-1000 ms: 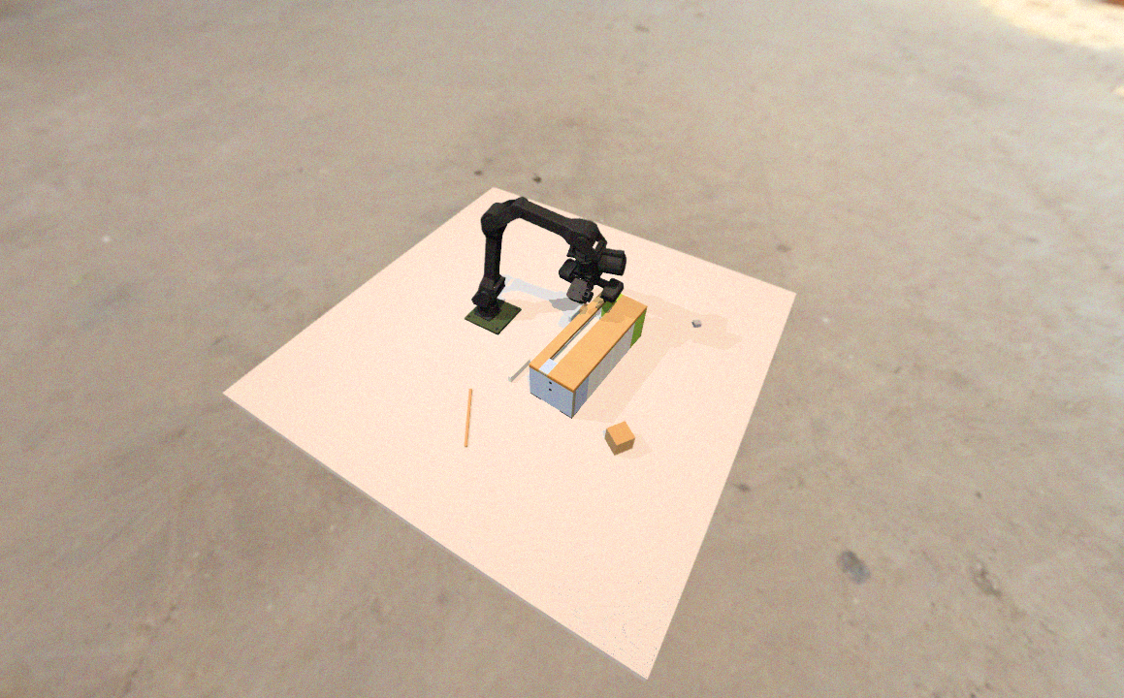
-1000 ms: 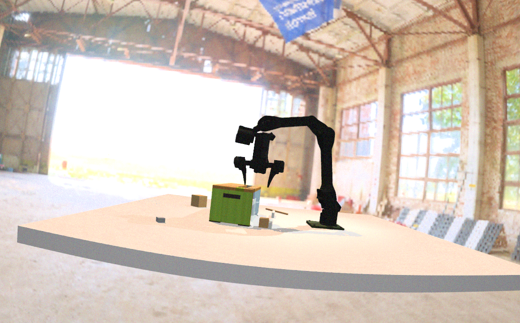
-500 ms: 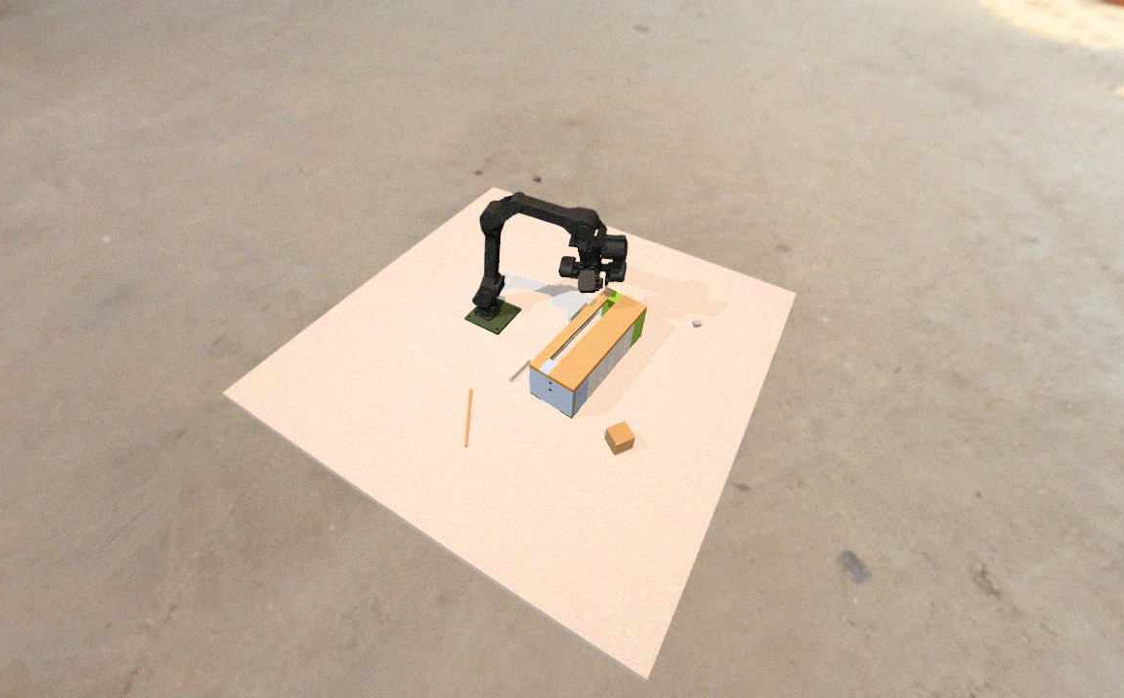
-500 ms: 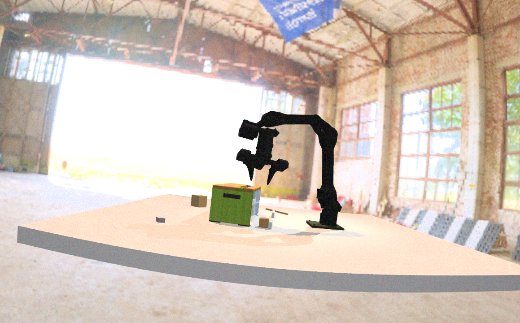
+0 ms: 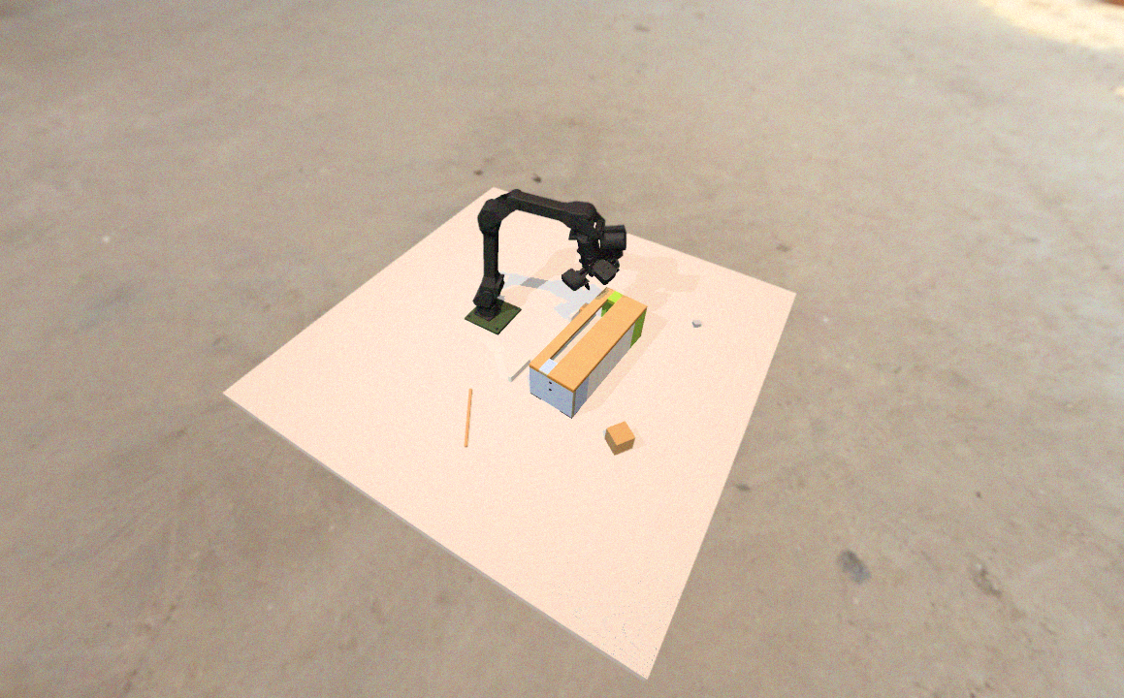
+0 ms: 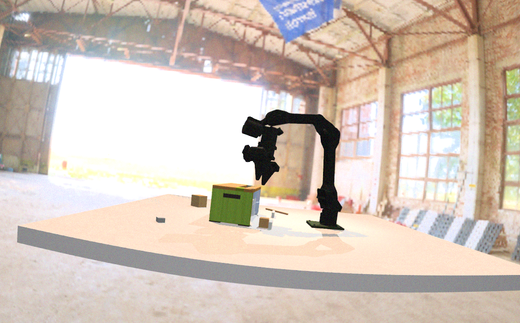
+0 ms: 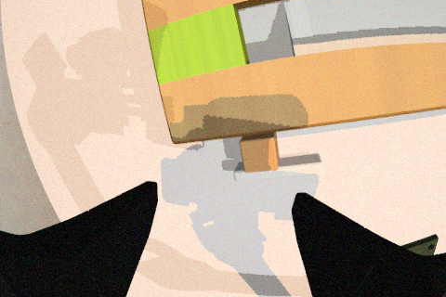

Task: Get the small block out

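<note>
My gripper tip is now 30 mm past the orange-brown block, 10 mm to the right of it and 140 mm above it. From my gripper tip the other things lie so: grey piece 290 mm ahead, 180 mm to the left, 150 mm below; then long box 50 mm ahead, 160 mm to the right, 90 mm below; then thin orange stick 80 mm behind, 510 mm to the right, 150 mm below.
</note>
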